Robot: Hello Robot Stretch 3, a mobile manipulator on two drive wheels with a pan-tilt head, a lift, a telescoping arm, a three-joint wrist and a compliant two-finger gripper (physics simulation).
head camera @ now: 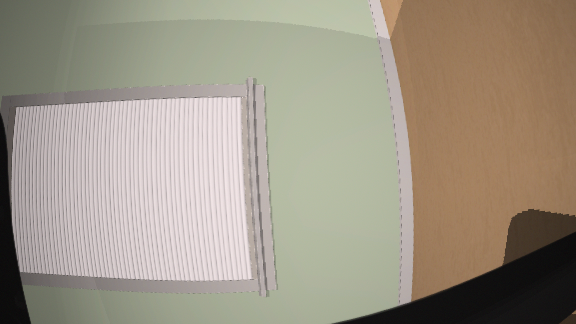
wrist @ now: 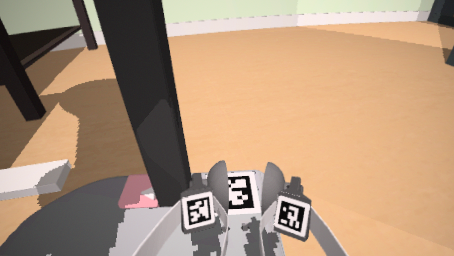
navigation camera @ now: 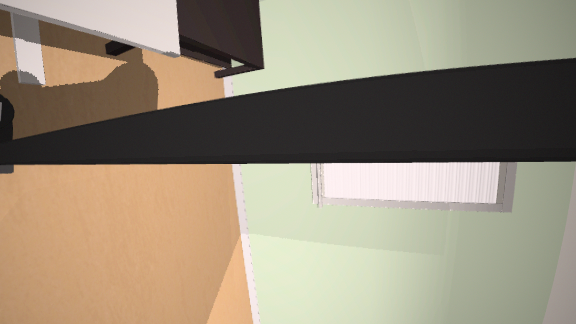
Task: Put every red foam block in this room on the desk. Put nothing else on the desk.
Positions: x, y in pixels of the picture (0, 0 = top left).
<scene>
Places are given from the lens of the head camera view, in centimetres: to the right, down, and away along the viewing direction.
window with white blinds (head camera: 164, 189): -49, 11, 156
</scene>
